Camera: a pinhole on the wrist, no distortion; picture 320 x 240 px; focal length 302.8 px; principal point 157.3 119.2 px. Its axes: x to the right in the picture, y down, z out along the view. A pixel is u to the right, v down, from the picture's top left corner.
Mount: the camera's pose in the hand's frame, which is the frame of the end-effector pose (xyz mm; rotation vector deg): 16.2 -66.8 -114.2 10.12 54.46 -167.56
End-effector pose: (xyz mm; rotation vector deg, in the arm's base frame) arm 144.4 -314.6 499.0 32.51 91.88 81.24
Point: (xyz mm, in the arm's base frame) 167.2 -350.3 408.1
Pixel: 196.5 9.4
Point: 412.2 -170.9 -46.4
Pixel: 64.0 208.7
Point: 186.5 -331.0 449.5
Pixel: outside the picture
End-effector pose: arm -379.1 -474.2 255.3 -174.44 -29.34 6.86
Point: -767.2 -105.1 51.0
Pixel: 271.9 165.2
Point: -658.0 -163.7 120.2
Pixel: 255.1 167.5
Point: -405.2 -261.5 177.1
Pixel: 85.8 114.7
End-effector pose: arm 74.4 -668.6 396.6 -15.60 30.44 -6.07
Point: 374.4 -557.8 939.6
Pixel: outside the picture
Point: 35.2 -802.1 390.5
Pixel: 221.2 164.3
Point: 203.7 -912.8 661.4
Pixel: 123.8 114.3
